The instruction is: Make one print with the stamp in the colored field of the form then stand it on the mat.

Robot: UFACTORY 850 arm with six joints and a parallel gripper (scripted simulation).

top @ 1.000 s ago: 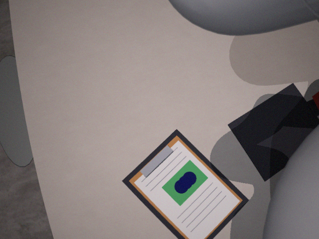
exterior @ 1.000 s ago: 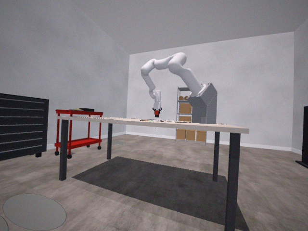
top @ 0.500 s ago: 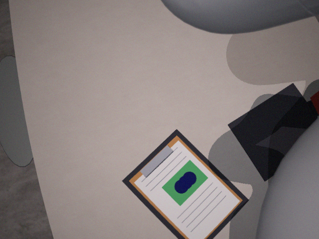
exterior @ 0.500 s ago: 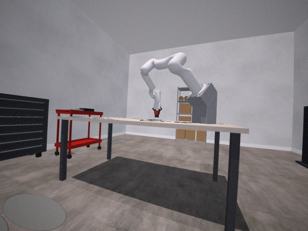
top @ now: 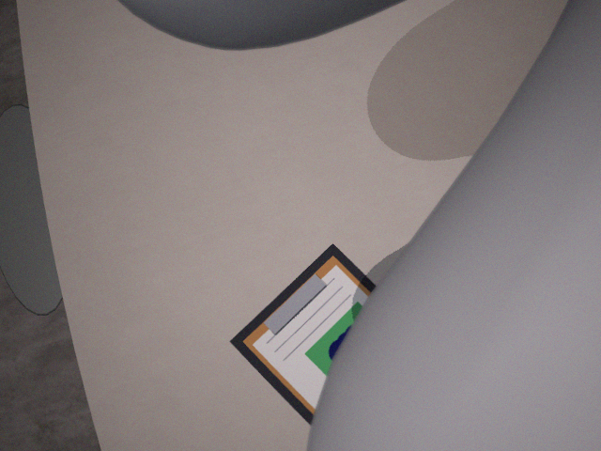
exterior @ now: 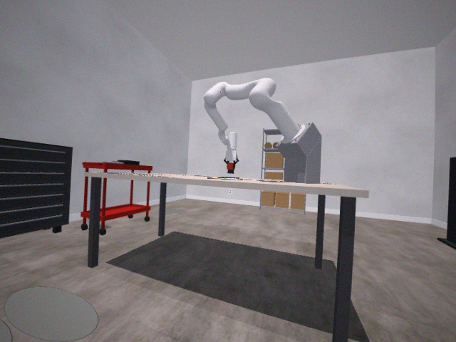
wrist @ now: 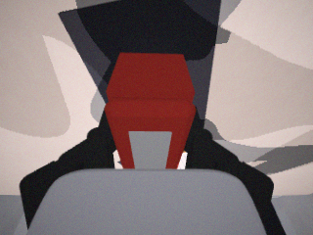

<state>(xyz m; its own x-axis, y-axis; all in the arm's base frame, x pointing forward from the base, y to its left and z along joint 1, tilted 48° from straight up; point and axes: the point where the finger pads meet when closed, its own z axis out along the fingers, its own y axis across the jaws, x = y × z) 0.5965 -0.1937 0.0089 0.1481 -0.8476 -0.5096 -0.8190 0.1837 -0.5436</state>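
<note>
My gripper is now 1 cm past the dark mat, 5 cm to the right of it and 10 cm above it. Round my hand: form 10 cm behind, 33 cm to the left, 10 cm below; then red stamp 2 cm below; then dark stamp base 5 cm below.
</note>
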